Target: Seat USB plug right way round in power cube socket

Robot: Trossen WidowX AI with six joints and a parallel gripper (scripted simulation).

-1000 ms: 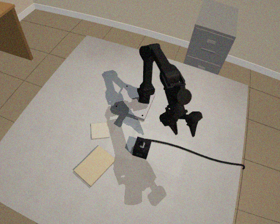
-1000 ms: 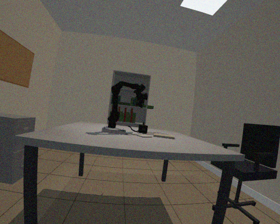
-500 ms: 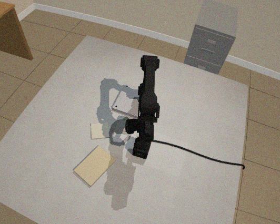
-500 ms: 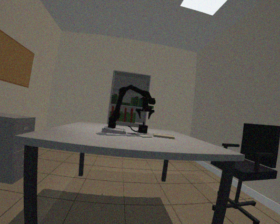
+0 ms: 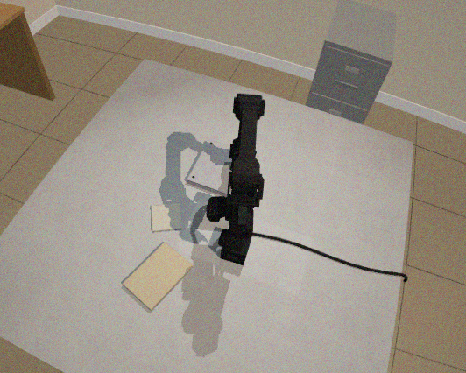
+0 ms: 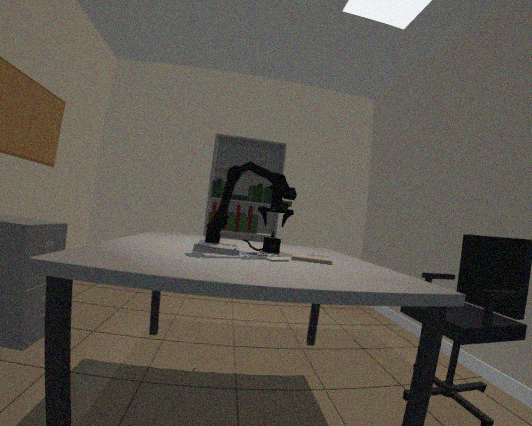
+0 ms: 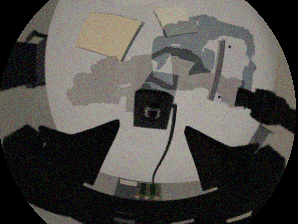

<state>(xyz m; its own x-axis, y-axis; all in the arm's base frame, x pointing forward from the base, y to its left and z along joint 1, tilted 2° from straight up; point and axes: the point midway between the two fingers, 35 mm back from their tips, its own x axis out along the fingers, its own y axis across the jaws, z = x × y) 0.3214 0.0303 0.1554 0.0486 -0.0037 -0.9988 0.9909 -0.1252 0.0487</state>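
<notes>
My gripper tip is 5 cm above the USB plug. From my gripper tip the other things lie so: pad (13 cm ahead, 21 cm to the right, 13 cm below).
</notes>
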